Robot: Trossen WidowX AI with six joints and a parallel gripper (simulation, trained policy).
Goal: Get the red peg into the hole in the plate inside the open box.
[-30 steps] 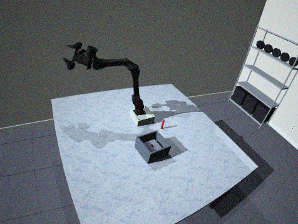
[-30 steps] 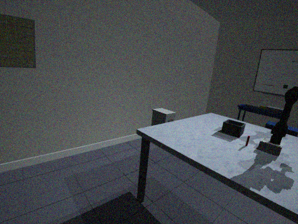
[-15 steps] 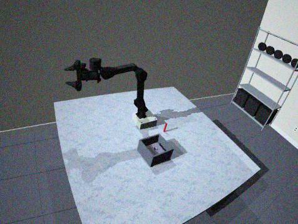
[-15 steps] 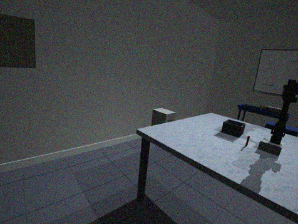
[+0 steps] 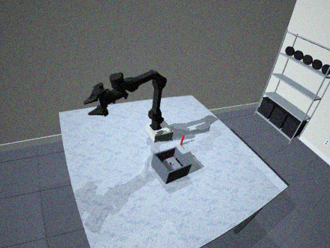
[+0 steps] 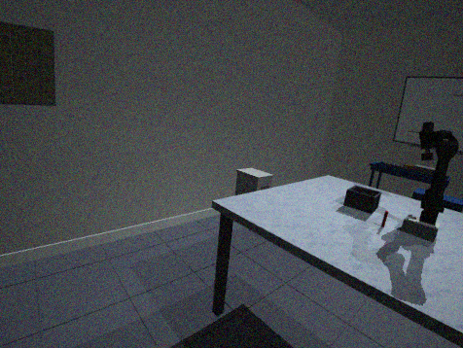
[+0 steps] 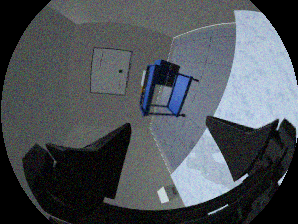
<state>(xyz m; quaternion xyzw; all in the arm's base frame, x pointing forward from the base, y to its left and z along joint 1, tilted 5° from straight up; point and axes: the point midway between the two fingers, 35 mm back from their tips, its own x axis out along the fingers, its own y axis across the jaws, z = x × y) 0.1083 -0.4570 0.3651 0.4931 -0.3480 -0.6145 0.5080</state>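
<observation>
Right now the red peg is 6 cm ahead of my gripper tip, 63 cm to the left of it and 33 cm below it. The rest, counted from my gripper tip: plate: 23 cm ahead, 42 cm to the left, 33 cm below; grey box: 23 cm ahead, 42 cm to the left, 35 cm below.
</observation>
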